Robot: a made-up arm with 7 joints.
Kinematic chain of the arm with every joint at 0, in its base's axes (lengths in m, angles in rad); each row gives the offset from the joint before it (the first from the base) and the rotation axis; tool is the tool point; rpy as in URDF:
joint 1: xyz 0 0 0.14 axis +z
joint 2: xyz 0 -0.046 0.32 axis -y
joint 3: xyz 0 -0.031 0.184 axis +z
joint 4: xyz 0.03 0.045 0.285 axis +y
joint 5: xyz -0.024 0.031 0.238 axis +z
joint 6: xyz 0 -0.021 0.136 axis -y
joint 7: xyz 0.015 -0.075 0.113 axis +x
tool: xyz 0 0 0 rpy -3.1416 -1.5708 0
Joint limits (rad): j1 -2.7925..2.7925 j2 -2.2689..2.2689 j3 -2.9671..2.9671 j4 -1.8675..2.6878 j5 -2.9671..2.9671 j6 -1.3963..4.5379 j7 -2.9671..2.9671
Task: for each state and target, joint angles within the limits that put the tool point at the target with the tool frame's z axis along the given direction. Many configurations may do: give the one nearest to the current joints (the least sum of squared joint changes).
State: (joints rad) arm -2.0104 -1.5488 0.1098 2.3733 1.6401 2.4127 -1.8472
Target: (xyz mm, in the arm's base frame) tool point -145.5 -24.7 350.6 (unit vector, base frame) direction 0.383 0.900 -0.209
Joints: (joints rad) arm -2.5626 -1.6345 0.0522 2.6249 1.9044 2.2006 -1.8472
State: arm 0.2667 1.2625 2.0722 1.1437 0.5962 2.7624 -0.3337
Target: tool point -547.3 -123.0 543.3 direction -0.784 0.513 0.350
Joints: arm 0.5300 1.0253 2.3970 1.4242 0.9730 2.5219 -0.3337
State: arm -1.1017 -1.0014 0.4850 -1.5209 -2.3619 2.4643 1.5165
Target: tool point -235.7 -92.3 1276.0 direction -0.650 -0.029 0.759
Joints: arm -1.8618 -0.5195 1.2506 -0.6797 -2.5748 1.5479 1.5165
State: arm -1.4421 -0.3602 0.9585 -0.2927 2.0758 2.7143 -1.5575
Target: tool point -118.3 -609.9 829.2 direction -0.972 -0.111 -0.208
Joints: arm -1.8017 -0.8568 0.3834 0.2162 1.5483 3.0300 -1.5575
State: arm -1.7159 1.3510 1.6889 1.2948 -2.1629 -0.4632 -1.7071
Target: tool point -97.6 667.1 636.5 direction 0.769 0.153 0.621
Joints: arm -1.0088 0.5881 2.2222 1.7537 -1.9852 0.1632 -1.7071
